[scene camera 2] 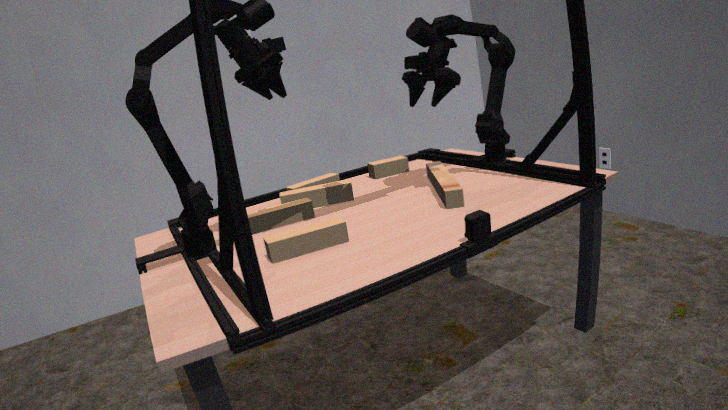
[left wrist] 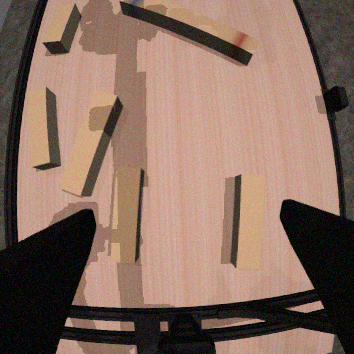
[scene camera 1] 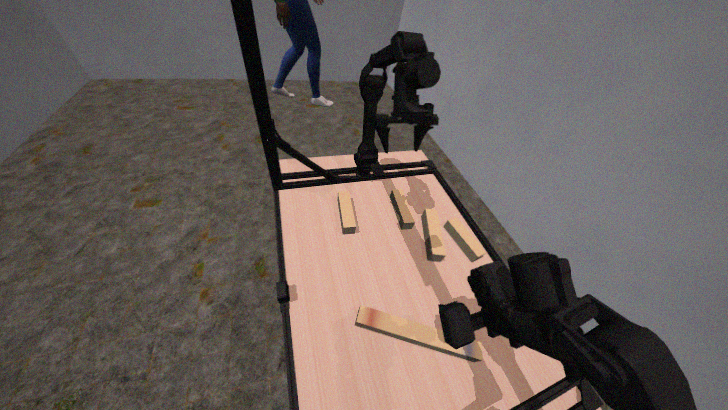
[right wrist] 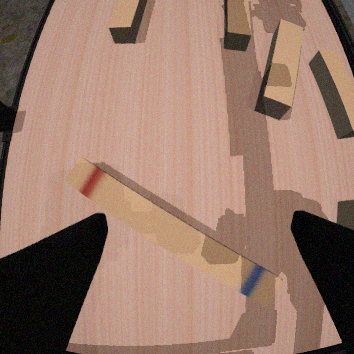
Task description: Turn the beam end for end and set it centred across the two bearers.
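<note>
The long wooden beam lies slanted on the table, with a red band near one end and a blue band near the other. In scene camera 1 the red end is at the left; the right arm partly hides the blue end. Two shorter, roughly parallel blocks, apparently the bearers, are one block and another. My left gripper is open, high above the table. My right gripper is open above the beam.
Loose blocks lie beside the bearers: one block and a slanted block. A third block lies near the table's far edge in scene camera 2. A black frame rail edges the table.
</note>
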